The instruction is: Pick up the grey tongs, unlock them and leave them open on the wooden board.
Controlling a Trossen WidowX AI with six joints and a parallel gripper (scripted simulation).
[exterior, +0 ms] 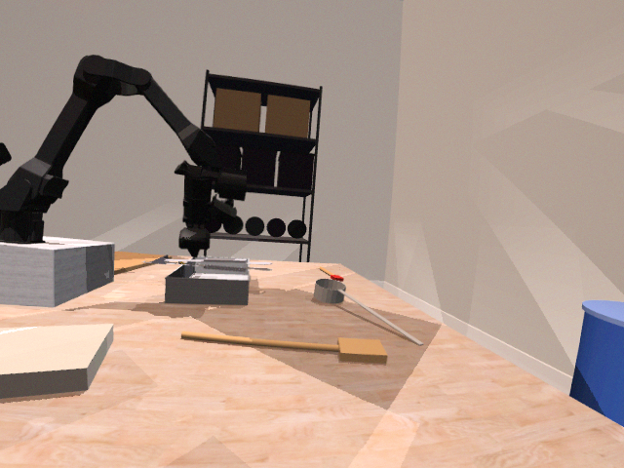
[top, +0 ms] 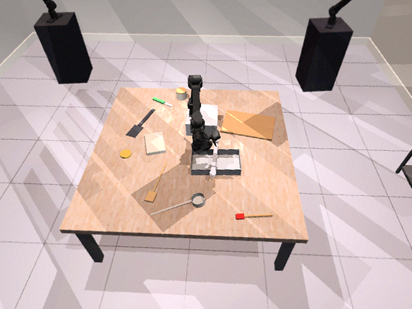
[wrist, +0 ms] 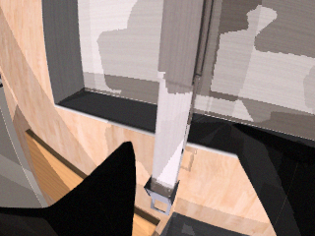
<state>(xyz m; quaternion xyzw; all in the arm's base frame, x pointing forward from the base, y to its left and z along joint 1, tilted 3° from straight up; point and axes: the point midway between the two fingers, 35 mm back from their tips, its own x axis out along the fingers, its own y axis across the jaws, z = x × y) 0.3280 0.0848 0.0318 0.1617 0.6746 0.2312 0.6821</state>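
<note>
Now: the roasting tin 7 cm below my gripper tip, 5 cm ahead of it and 2 cm to the left of it. From my gripper tip the other things lie so: wooden board: 30 cm behind, 28 cm to the left, 9 cm below; block: 37 cm to the right, 15 cm behind, 8 cm below; disc: 56 cm to the right, 9 cm below, 8 cm behind.
</note>
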